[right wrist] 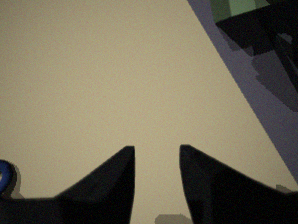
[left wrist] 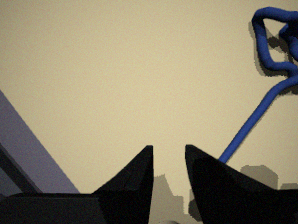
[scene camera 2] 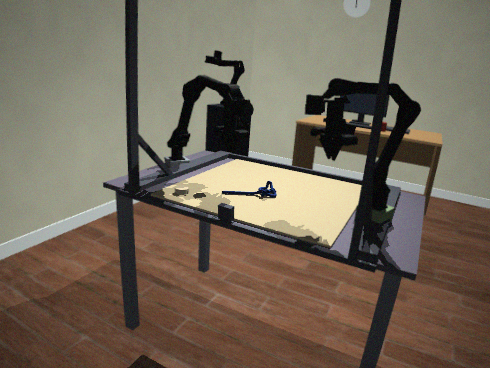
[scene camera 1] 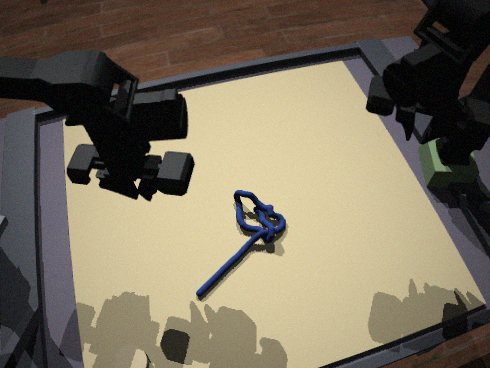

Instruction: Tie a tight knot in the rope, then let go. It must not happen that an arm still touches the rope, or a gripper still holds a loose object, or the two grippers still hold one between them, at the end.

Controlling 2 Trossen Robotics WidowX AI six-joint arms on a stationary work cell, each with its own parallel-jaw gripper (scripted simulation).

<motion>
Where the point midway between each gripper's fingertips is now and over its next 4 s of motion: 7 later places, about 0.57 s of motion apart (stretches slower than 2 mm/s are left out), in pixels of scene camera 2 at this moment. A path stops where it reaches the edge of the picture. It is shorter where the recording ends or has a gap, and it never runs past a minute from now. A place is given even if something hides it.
The left gripper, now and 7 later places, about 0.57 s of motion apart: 230, 152; 224, 149; 225, 154; 226, 160; 228, 167; 229, 173; 228, 174; 228, 179
The right gripper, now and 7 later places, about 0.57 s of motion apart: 331, 159; 314, 153; 287, 150; 281, 152; 279, 152; 275, 167; 273, 181; 273, 182
</motion>
